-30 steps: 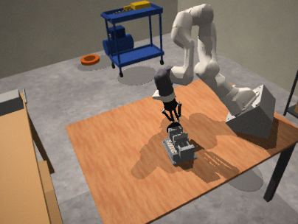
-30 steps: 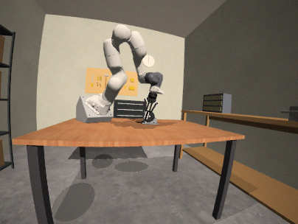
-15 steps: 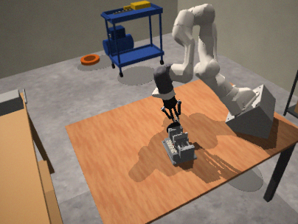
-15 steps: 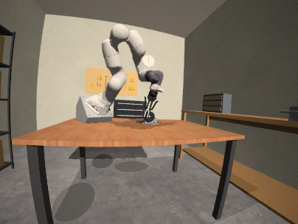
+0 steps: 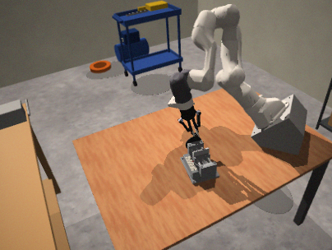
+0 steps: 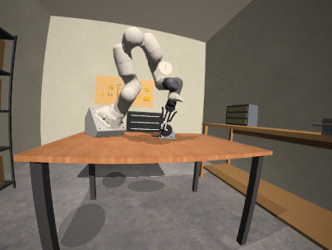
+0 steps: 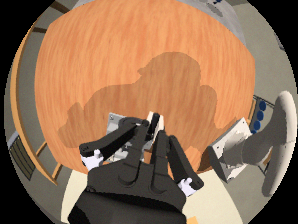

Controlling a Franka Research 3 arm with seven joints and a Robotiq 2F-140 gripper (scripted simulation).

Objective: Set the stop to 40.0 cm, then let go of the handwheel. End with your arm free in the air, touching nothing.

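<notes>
The handwheel lies 10 mm ahead of my hand, 20 mm to the left of it and 20 mm below it.
</notes>
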